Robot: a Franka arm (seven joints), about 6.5 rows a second.
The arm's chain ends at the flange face. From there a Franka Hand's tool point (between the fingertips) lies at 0.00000 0.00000 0.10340 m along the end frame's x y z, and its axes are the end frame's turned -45 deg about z.
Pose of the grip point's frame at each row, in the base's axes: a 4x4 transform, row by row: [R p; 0 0 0 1], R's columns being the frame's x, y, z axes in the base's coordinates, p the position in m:
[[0.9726 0.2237 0.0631 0.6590], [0.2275 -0.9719 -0.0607 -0.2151], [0.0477 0.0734 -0.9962 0.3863], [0 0 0 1]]
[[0.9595 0.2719 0.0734 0.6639], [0.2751 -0.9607 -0.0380 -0.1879], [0.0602 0.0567 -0.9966 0.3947], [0 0 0 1]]
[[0.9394 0.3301 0.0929 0.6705], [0.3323 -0.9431 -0.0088 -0.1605], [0.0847 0.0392 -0.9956 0.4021], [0 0 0 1]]
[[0.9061 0.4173 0.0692 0.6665], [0.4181 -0.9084 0.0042 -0.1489], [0.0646 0.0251 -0.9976 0.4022], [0 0 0 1]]
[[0.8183 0.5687 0.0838 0.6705], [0.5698 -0.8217 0.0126 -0.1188], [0.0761 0.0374 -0.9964 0.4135], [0 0 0 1]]
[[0.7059 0.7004 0.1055 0.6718], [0.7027 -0.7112 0.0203 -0.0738], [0.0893 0.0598 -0.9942 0.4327], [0 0 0 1]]
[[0.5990 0.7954 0.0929 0.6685], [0.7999 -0.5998 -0.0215 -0.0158], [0.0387 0.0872 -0.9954 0.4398], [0 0 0 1]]
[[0.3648 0.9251 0.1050 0.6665], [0.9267 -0.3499 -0.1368 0.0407], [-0.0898 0.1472 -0.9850 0.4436], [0 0 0 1]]
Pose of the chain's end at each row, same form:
[[0.8459 -0.5296 0.0631 0.6525], [-0.5264 -0.8481 -0.0607 -0.2088], [0.0856 0.0182 -0.9962 0.4893], [0 0 0 1]]
[[0.8707 -0.4862 0.0734 0.6563], [-0.4848 -0.8738 -0.0380 -0.1840], [0.0827 -0.0025 -0.9966 0.4977], [0 0 0 1]]
[[0.8977 -0.4308 0.0929 0.6609], [-0.4319 -0.9018 -0.0088 -0.1596], [0.0876 -0.0322 -0.9956 0.5050], [0 0 0 1]]
[[0.9358 -0.3456 0.0692 0.6593], [-0.3467 -0.9380 0.0042 -0.1493], [0.0634 -0.0279 -0.9976 0.5054], [0 0 0 1]]
[[0.9808 -0.1765 0.0838 0.6618], [-0.1781 -0.9839 0.0126 -0.1201], [0.0803 -0.0274 -0.9964 0.5165], [0 0 0 1]]
[[0.9944 -0.0039 0.1055 0.6609], [-0.0060 -0.9998 0.0203 -0.0759], [0.1054 -0.0209 -0.9942 0.5355], [0 0 0 1]]
[[0.9860 0.1389 0.0929 0.6589], [0.1415 -0.9897 -0.0215 -0.0136], [0.0890 0.0343 -0.9954 0.5427], [0 0 0 1]]
[[0.9121 0.3962 0.1050 0.6556], [0.4079 -0.9027 -0.1368 0.0548], [0.0406 0.1676 -0.9850 0.5454], [0 0 0 1]]

